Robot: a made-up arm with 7 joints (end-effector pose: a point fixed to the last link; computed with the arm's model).
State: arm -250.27 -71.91 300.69 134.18 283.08 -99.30 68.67
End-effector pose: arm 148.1 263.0 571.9 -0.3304 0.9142 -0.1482 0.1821
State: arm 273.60 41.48 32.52 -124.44 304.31 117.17 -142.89
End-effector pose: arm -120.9 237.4 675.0 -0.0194 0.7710 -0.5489 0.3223
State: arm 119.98 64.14 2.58 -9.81 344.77 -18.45 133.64
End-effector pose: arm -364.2 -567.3 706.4 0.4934 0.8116 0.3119 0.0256
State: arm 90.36 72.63 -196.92 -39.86 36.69 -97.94 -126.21
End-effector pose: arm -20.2 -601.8 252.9 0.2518 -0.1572 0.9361 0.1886
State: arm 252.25 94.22 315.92 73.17 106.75 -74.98 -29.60
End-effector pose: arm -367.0 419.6 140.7 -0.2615 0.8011 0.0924 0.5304
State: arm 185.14 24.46 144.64 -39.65 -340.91 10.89 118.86
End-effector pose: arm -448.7 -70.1 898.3 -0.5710 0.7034 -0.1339 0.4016
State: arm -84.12 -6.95 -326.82 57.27 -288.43 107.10 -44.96
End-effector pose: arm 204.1 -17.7 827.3 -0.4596 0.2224 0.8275 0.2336
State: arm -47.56 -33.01 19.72 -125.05 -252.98 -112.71 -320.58
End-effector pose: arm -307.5 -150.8 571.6 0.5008 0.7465 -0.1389 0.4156
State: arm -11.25 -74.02 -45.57 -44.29 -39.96 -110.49 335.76
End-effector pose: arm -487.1 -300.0 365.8 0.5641 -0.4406 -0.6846 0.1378
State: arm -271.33 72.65 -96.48 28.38 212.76 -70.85 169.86
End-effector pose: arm 207.6 -634.0 425.5 -0.4484 -0.2988 0.6923 0.4799
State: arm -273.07 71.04 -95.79 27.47 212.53 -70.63 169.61
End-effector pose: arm 223.7 -627.3 442.3 -0.4524 -0.2929 0.6976 0.4721
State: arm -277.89 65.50 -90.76 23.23 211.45 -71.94 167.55
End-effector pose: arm 257.5 -606.8 492.7 -0.4499 -0.2644 0.7114 0.4708
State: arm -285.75 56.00 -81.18 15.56 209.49 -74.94 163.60
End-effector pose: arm 297.0 -559.6 584.1 -0.4599 -0.2117 0.7215 0.4724
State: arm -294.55 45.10 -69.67 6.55 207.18 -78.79 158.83
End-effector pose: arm 314.4 -483.5 695.8 -0.5002 -0.1569 0.7105 0.4695
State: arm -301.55 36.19 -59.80 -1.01 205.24 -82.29 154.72
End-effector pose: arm 300.9 -405.8 785.9 -0.5521 -0.1232 0.6825 0.4628
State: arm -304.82 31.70 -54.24 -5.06 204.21 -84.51 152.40
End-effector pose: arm 281.2 -364.0 828.1 -0.5815 -0.1087 0.6606 0.4621
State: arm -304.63 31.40 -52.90 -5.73 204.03 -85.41 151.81
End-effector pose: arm 274.5 -364.0 830.1 -0.5804 -0.1024 0.6559 0.4716
